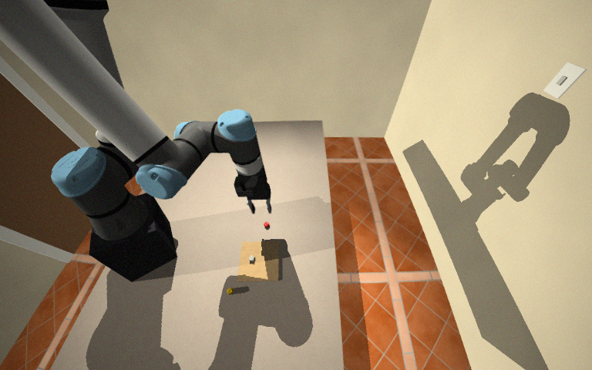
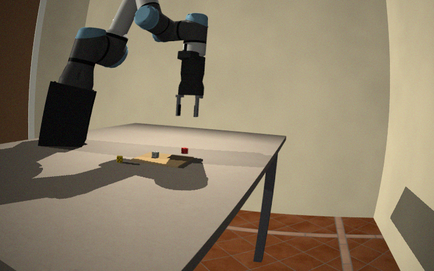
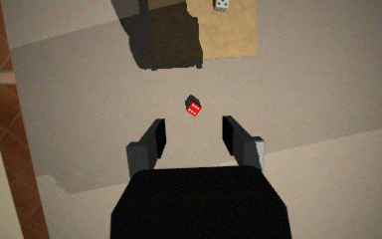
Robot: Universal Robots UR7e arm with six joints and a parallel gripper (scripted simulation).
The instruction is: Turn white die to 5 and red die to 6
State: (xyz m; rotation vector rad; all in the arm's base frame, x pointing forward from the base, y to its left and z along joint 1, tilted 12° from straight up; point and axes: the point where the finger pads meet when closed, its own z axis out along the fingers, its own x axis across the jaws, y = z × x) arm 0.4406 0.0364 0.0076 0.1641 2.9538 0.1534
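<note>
The red die lies 120 mm below my hand. From my hand the other things lie so: white die 60 mm behind, 130 mm to the right, 120 mm below; yellow die 130 mm behind, 230 mm to the right, 120 mm below; tan mat 30 mm behind, 130 mm to the right, 130 mm below.
</note>
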